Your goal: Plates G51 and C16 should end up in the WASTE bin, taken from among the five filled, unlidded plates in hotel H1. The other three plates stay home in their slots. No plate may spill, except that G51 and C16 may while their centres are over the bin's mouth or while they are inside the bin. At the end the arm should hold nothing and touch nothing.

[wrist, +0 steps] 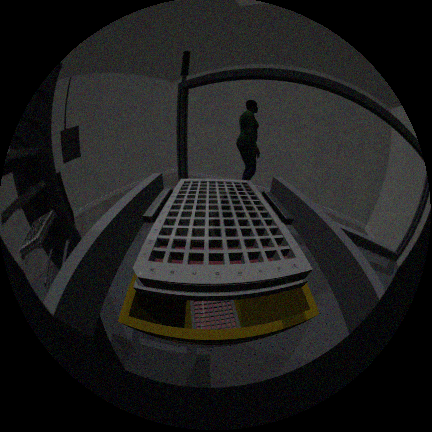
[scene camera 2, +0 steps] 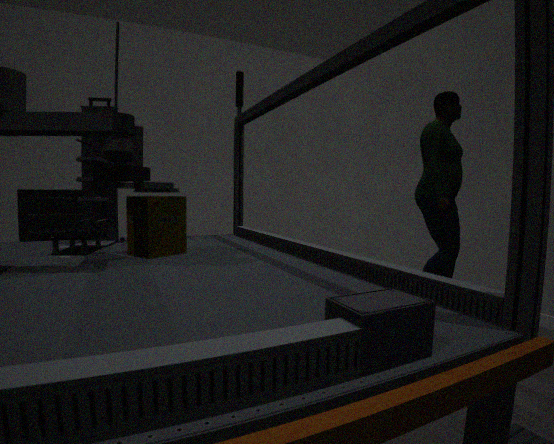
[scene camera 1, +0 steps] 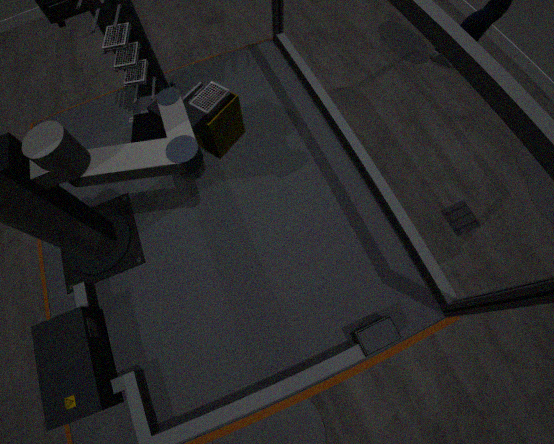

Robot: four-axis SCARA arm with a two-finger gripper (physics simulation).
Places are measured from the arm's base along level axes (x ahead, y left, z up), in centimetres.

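Pixels of known places: gripper, fingertip midpoint: [wrist: 217,182] [scene camera 2: 162,186] [scene camera 1: 213,90]; arm's base at its link origin: [scene camera 1: 100,242].
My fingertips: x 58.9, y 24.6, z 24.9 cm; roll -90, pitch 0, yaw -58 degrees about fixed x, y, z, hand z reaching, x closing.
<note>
For each thing: its top centre in the pictures, then the offset to it from my fingertips.
- filled plate at its top centre: [wrist: 219,203] [scene camera 2: 157,188] [scene camera 1: 209,96] dz -0.8, dx -2.0, dy -1.3 cm
- yellow WASTE bin at its top centre: [wrist: 218,234] [scene camera 2: 156,196] [scene camera 1: 210,103] dz -3.6, dx -2.1, dy -1.5 cm
- black block at its top centre: [scene camera 2: 77,232] [scene camera 1: 145,125] dz -16.6, dx -28.8, dy +12.5 cm
- low box at its top centre: [scene camera 2: 380,299] [scene camera 1: 379,335] dz -16.1, dx +16.1, dy -91.3 cm
My gripper [scene camera 1: 210,97] [wrist: 217,182] is shut on a filled plate [scene camera 1: 212,94] [scene camera 2: 155,187] [wrist: 217,270], which looks level. The plate is over the mouth of the yellow WASTE bin [scene camera 1: 225,127] [scene camera 2: 162,225] [wrist: 215,334] and above its rim. Another plate [wrist: 215,315] lies inside the bin, partly hidden by the held one. Dark hotel H1 [scene camera 1: 145,40] stands at the upper left in scene camera 1; three plates [scene camera 1: 116,36] [scene camera 1: 126,55] [scene camera 1: 135,71] show in it. Labels on the plates are not readable.
The arm's elbow [scene camera 1: 182,149] is left of the bin in scene camera 1. A black block [scene camera 1: 146,127] stands below the arm. A low box [scene camera 1: 377,336] [scene camera 2: 385,330] is at the near corner. A person [scene camera 2: 442,160] [wrist: 247,137] stands beyond the barrier.
</note>
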